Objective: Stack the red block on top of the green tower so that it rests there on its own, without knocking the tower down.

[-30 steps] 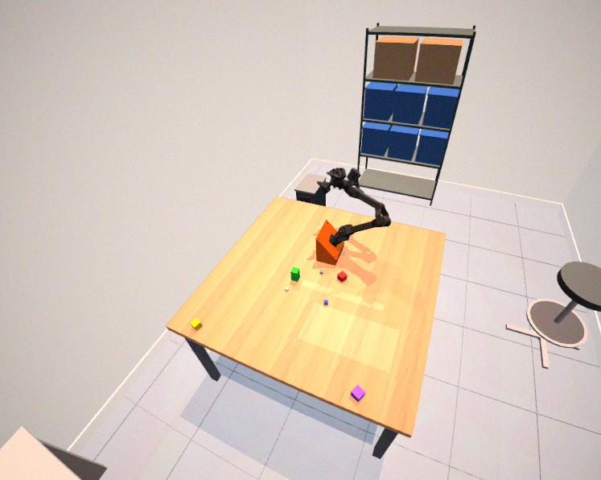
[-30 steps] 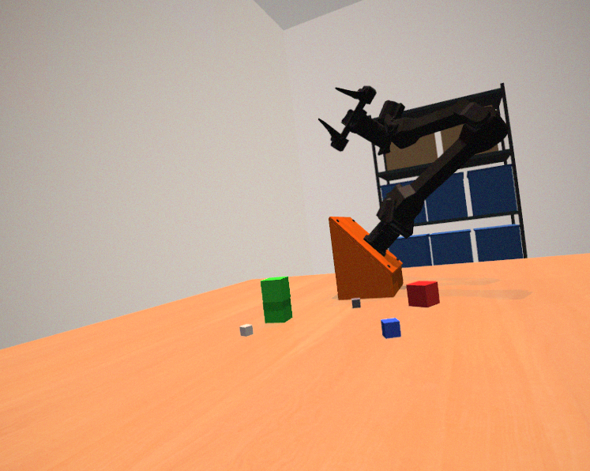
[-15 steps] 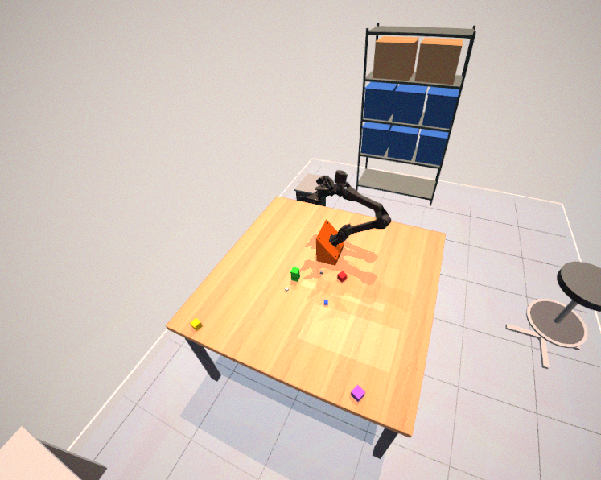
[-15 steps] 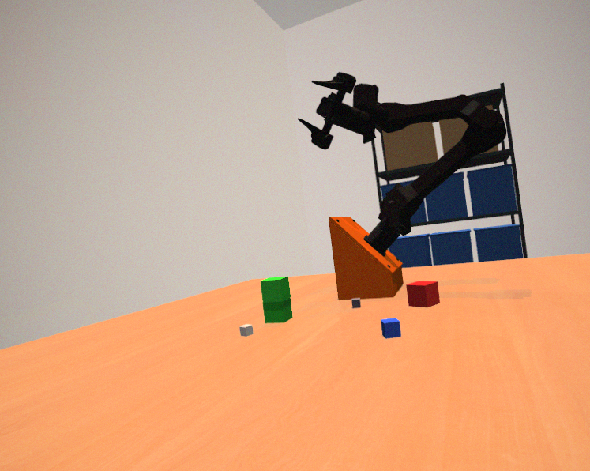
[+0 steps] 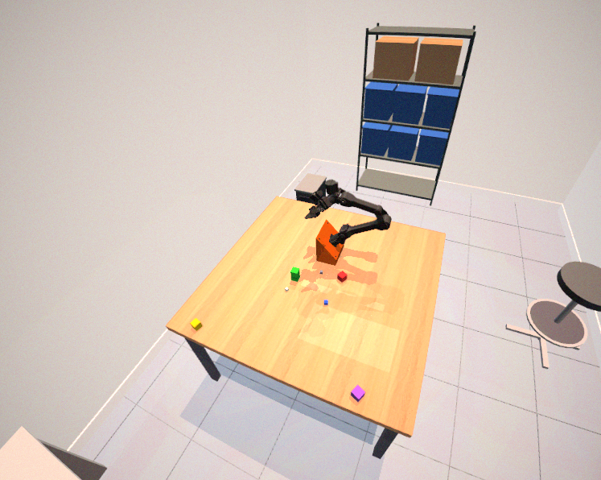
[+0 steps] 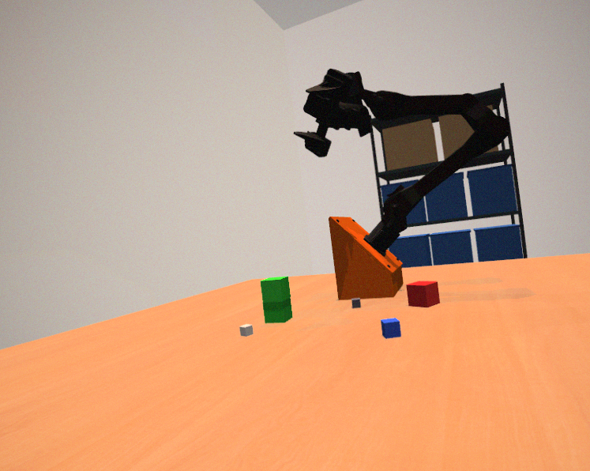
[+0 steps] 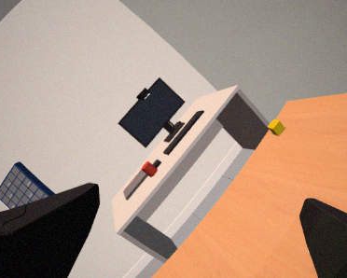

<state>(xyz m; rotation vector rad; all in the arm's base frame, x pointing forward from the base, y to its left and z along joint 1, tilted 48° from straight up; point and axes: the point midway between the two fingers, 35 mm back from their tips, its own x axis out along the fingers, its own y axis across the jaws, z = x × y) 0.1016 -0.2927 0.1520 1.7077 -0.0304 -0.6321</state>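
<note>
The red block lies 30 mm ahead of my gripper tip, 200 mm to the left of it and 390 mm below it. Round my gripper tip: dark grey cube: 20 mm ahead, 70 mm to the left, 400 mm below; white cube: 190 mm ahead, 90 mm to the right, 400 mm below; blue cube: 220 mm ahead, 150 mm to the left, 400 mm below.
</note>
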